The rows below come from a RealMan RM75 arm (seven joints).
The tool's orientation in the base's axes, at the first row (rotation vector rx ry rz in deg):
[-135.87 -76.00 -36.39]
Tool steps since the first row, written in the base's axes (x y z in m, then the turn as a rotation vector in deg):
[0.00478 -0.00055 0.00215 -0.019 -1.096 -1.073]
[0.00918 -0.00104 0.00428 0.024 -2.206 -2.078]
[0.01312 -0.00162 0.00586 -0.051 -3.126 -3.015]
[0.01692 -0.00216 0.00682 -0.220 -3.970 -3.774]
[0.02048 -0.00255 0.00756 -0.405 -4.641 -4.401]
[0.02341 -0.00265 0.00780 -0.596 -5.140 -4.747]
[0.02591 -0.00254 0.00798 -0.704 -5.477 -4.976]
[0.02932 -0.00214 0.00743 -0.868 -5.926 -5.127]
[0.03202 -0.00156 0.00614 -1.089 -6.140 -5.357]
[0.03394 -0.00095 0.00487 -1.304 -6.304 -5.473]
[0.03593 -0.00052 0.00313 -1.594 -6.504 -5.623]
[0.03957 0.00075 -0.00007 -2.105 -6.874 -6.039]
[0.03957 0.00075 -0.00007 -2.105 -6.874 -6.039]
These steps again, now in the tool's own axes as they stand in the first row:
[0.00298 0.00422 -0.00107 -1.359 0.621 0.345]
[0.00581 0.00808 -0.00217 -2.663 1.297 0.640]
[0.00807 0.01163 -0.00295 -3.851 1.771 0.948]
[0.00996 0.01510 -0.00322 -4.933 2.110 1.124]
[0.01172 0.01830 -0.00329 -5.829 2.339 1.274]
[0.01313 0.02085 -0.00292 -6.455 2.453 1.273]
[0.01446 0.02294 -0.00249 -6.866 2.547 1.273]
[0.01602 0.02572 -0.00110 -7.340 2.643 1.140]
[0.01698 0.02786 0.00084 -7.716 2.579 1.178]
[0.01761 0.02932 0.00262 -7.994 2.486 1.148]
[0.01790 0.03096 0.00471 -8.349 2.348 1.112]
[0.01875 0.03372 0.00881 -9.070 2.128 1.167]
[0.01875 0.03372 0.00881 -9.070 2.128 1.167]

